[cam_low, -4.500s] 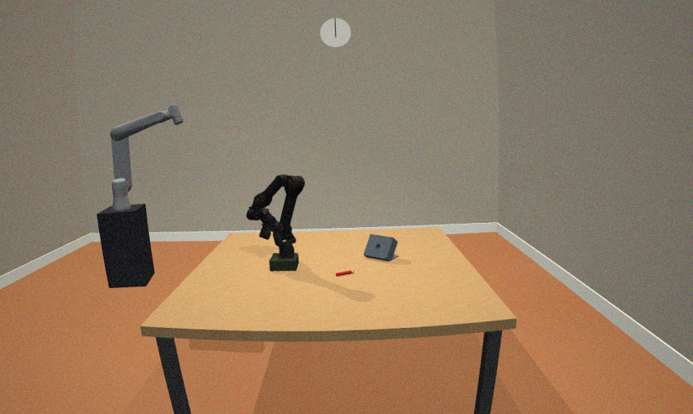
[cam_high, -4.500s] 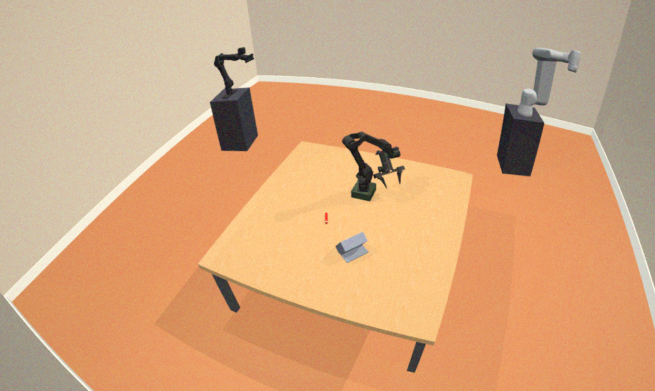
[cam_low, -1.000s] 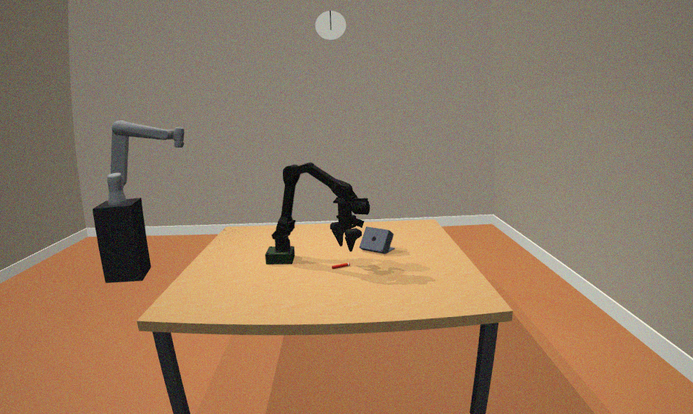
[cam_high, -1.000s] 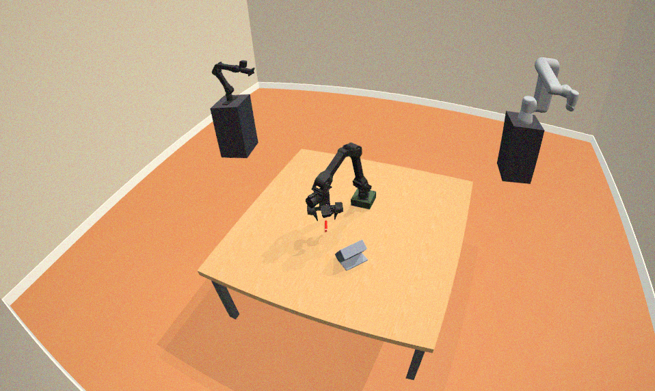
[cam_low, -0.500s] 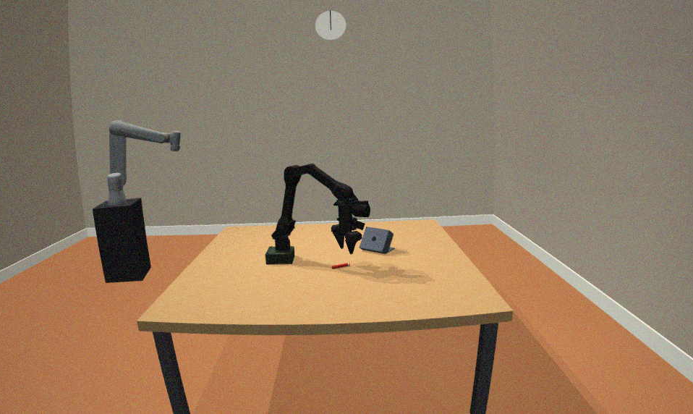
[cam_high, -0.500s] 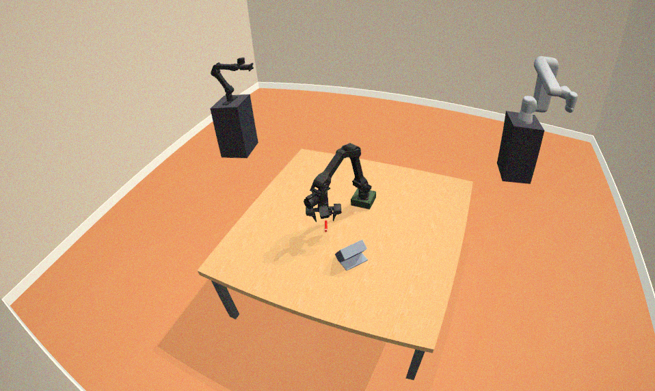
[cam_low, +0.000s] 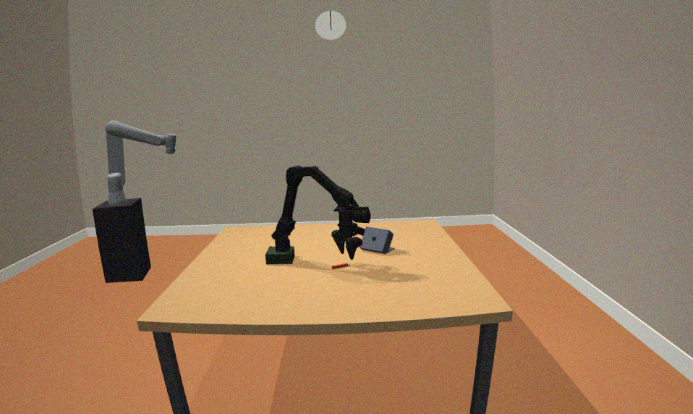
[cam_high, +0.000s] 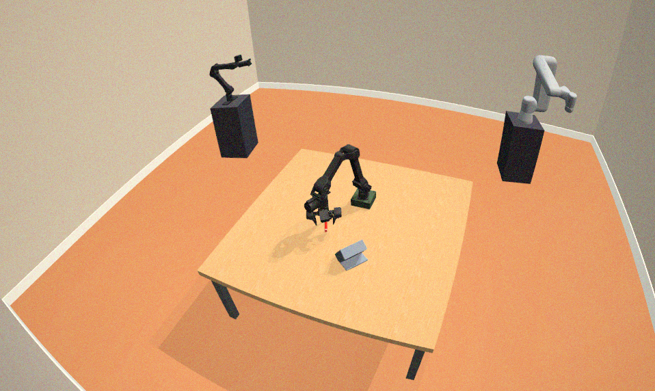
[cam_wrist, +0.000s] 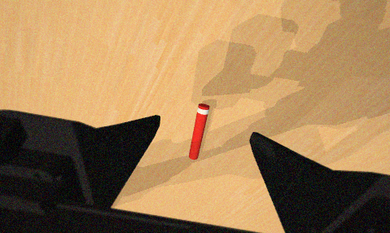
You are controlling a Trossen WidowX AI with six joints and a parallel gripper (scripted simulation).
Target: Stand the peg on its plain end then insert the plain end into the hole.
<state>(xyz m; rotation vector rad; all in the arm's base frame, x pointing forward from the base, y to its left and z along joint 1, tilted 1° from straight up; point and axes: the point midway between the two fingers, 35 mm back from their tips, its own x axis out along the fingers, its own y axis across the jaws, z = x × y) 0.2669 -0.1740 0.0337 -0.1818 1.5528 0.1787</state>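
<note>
The red peg lies 4 cm below my gripper tip and 1 cm behind it. Also, from my gripper tip: grey sloped panel: 18 cm ahead, 17 cm to the left.
</note>
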